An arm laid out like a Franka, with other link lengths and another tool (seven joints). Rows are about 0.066 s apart.
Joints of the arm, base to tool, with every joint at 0 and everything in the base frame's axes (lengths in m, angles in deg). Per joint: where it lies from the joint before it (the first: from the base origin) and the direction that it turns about. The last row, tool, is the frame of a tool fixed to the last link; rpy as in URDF.
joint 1: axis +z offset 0 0 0.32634
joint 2: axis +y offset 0 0 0
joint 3: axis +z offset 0 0 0.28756
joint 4: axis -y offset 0.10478 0 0
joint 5: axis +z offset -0.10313 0 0.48
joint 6: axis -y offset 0 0 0
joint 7: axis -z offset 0.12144 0 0
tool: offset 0.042 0.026 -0.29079 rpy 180 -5.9 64
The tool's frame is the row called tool.
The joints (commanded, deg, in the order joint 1, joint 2, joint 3, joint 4, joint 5, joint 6, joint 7), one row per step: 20.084 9.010 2.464 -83.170 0.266 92.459 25.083; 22.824 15.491 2.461 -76.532 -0.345 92.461 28.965; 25.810 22.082 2.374 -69.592 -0.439 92.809 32.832; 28.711 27.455 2.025 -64.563 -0.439 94.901 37.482; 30.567 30.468 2.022 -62.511 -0.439 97.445 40.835; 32.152 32.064 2.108 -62.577 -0.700 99.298 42.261; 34.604 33.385 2.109 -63.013 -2.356 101.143 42.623; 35.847 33.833 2.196 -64.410 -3.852 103.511 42.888; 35.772 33.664 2.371 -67.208 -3.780 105.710 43.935; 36.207 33.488 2.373 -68.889 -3.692 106.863 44.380; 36.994 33.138 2.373 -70.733 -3.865 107.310 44.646; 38.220 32.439 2.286 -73.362 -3.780 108.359 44.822; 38.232 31.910 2.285 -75.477 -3.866 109.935 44.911; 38.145 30.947 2.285 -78.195 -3.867 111.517 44.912
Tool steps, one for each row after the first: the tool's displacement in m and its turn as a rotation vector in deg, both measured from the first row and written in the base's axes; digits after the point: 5 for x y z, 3 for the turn. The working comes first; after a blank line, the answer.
Tool pose at each row, in the base's axes (x y z in m, rotation vector in deg; the steps are taken from these numbers as rounded here): 0.74017 0.31404 0.38897 -151.488 -89.958 -8.388; 0.75467 0.35525 0.37231 -152.717 -88.602 -8.607; 0.76494 0.40289 0.35535 -153.381 -87.127 -9.702; 0.77380 0.44757 0.33768 -154.753 -84.151 -12.418; 0.77701 0.47984 0.32260 -155.458 -81.856 -14.824; 0.77088 0.50465 0.30251 -155.272 -82.188 -15.096; 0.75820 0.53494 0.28255 -154.655 -86.080 -15.541; 0.75356 0.55076 0.26711 -154.461 -88.599 -16.718; 0.75110 0.55121 0.24387 -155.039 -87.407 -16.066; 0.74475 0.55608 0.23052 -154.967 -87.456 -15.512; 0.73227 0.56196 0.21582 -154.819 -88.510 -13.970; 0.71457 0.57256 0.19940 -154.108 -90.001 -12.601; 0.71203 0.57122 0.18808 -154.112 -90.118 -12.611; 0.70797 0.56725 0.17659 -154.122 -90.192 -12.344

0.01450 0.04121 -0.01666 -0.234 -0.248 -1.183; 0.02477 0.08885 -0.03362 0.246 -0.756 -2.241; 0.03363 0.13353 -0.05129 1.272 -2.128 -4.406; 0.03684 0.16580 -0.06637 2.359 -3.268 -5.965; 0.03071 0.19061 -0.08646 2.431 -3.439 -5.724; 0.01803 0.22090 -0.10642 1.318 -4.432 -3.395; 0.01339 0.23672 -0.12186 0.627 -5.698 -2.003; 0.01093 0.23717 -0.14510 0.564 -5.228 -2.829; 0.00458 0.24204 -0.15845 0.457 -4.884 -2.765; -0.00790 0.24792 -0.17315 -0.301 -4.187 -2.114; -0.02560 0.25852 -0.18957 -0.803 -3.499 -1.035; -0.02814 0.25718 -0.20089 -0.857 -3.538 -0.974; -0.03220 0.25321 -0.21238 -0.969 -3.405 -0.933
